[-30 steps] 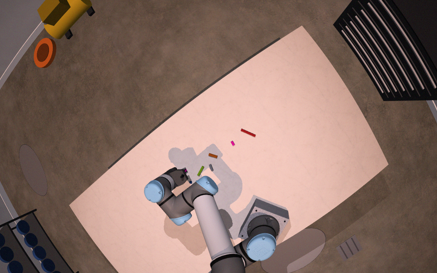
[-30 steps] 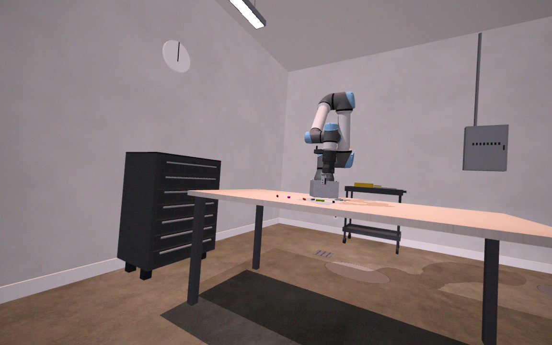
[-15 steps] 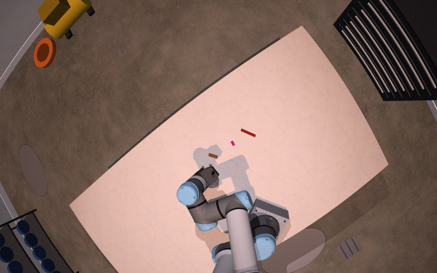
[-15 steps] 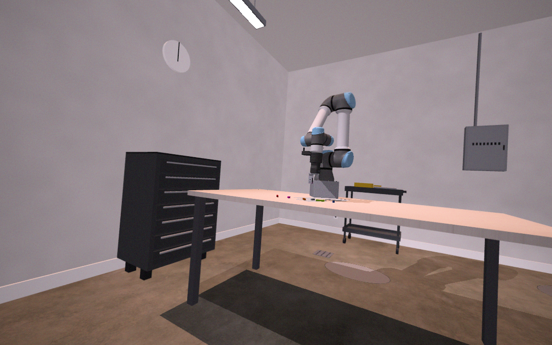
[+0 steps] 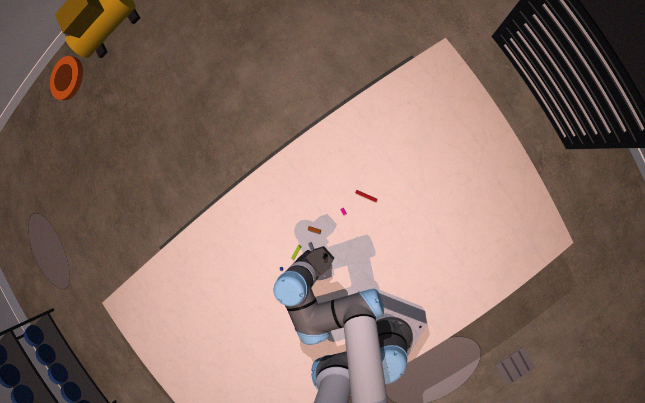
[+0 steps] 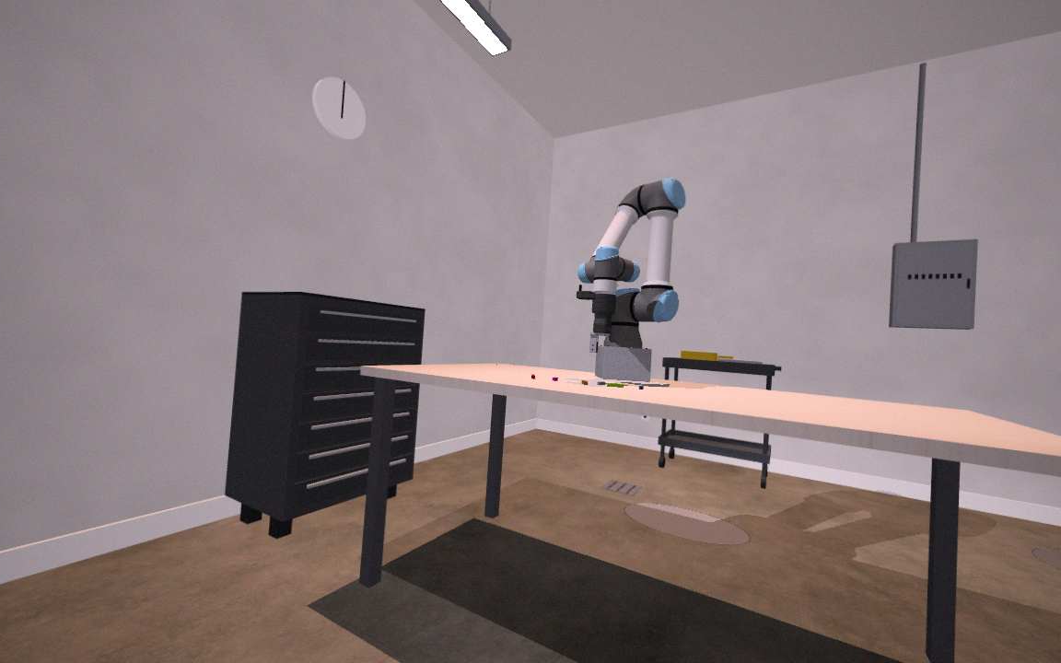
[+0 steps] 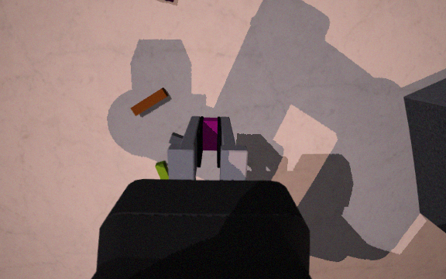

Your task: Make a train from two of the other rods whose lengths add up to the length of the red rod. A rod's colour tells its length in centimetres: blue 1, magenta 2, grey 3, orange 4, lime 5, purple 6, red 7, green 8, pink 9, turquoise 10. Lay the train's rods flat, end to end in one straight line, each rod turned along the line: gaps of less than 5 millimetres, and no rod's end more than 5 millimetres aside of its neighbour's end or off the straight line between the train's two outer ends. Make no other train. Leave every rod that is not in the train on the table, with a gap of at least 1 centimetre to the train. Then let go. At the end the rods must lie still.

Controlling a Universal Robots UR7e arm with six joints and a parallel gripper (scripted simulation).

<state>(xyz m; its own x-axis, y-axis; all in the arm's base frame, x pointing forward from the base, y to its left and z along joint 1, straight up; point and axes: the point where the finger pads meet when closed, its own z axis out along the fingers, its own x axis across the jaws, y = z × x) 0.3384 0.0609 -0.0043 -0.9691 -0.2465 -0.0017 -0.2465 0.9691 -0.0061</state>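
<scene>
The grey rod is 11 cm below my hand, 5 cm to the left of it and 2 cm ahead of it. Round my hand: blue rod 17 cm to the left, 11 cm below; then orange rod 11 cm below, 7 cm ahead, 1 cm to the left; then lime rod 11 cm below, 10 cm to the left, 3 cm ahead.
</scene>
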